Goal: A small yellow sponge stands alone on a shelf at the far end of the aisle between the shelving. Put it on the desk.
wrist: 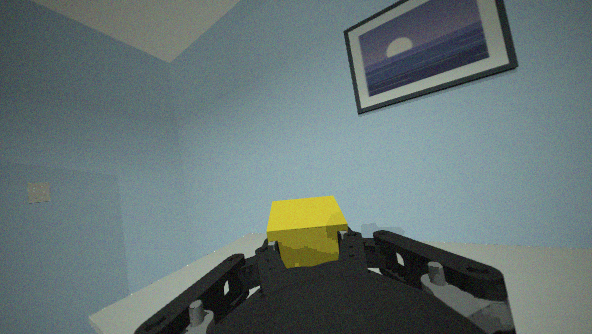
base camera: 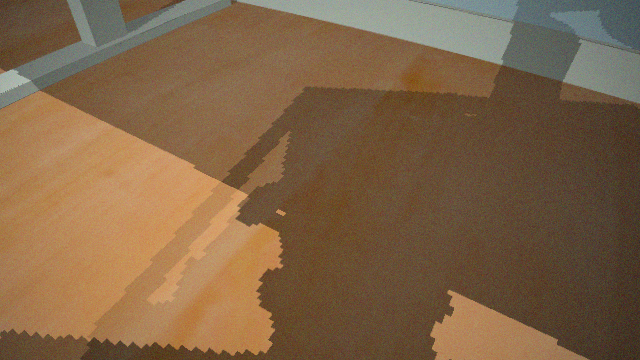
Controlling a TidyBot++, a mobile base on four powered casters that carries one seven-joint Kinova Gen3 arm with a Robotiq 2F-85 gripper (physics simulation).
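Places are measured from the arm's base along level axes (x right, y ahead, z up), in centimetres.
Where they show: gripper, fingertip midpoint: [wrist: 306, 236].
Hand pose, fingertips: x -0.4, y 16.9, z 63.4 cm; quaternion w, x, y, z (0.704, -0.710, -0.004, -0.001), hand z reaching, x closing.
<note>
Things, the pixels of their top centre, and the offset from my fingertips. "pt": a spot on its surface instead. Level surfaces: height alone.
- yellow sponge, middle of its top: [wrist: 299, 197] dz +3.6, dx -0.1, dy +0.5 cm
- pale desk top, its level: dz -31.0 cm
- wooden floor, its level: dz -103.0 cm
- framed seascape, surface spot: [wrist: 425, 50] pt dz +50.3, dx +62.5, dy +52.7 cm
The yellow sponge [wrist: 307, 215] is held between the two fingertips of my gripper [wrist: 306, 236], low in the middle of the wrist view. The gripper is shut on it. A pale desk top [wrist: 550, 280] shows behind and beneath the gripper in the wrist view, with its left corner at the lower left. The gripper hides much of it, and how high the sponge is above it cannot be told. The gripper and the sponge do not show in the base camera view.
A grey-white leg frame [base camera: 65, 57] stands on the wooden floor [base camera: 100, 200] at the upper left of the base camera view. A white baseboard [base camera: 375, 30] runs along the blue wall. A framed seascape [wrist: 425, 50] hangs on the wall in the wrist view.
</note>
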